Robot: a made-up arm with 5 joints.
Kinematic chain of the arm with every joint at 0, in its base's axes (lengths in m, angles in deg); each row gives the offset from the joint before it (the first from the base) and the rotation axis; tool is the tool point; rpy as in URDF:
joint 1: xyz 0.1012 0 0.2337 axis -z
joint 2: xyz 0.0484 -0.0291 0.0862 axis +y
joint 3: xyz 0.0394 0 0.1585 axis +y
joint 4: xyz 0.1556 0 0.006 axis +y
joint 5: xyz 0.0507 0.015 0 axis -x
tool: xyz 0 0 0 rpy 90 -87.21 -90
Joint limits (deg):
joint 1: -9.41..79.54
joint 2: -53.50..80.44
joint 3: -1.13..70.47
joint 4: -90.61..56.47
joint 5: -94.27..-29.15
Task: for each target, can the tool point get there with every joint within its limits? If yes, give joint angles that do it. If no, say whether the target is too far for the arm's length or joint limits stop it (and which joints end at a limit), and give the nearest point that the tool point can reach.
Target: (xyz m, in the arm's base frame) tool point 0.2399 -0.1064 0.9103
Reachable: no: too far | nearest point 0.1909 -0.0688 0.6209 | short by 0.296 m
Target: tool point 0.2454 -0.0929 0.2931
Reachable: yes | joints 28.08 -0.16 62.57 20.49 -70.98
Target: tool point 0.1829 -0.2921 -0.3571
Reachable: no: too far | nearest point 0.1658 -0.2310 0.1029 | short by 0.464 m
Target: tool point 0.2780 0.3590 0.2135
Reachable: no: joint limits stop it (at a limit: joint 1) | nearest point 0.3335 0.0242 0.2135 | short by 0.339 m
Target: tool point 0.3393 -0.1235 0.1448
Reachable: yes | joints 24.40 68.26 10.71 -14.70 -68.96
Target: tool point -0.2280 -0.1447 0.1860
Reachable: no: joint limits stop it (at a limit: joint 1) | nearest point 0.1023 -0.0837 0.1860 | short by 0.336 m
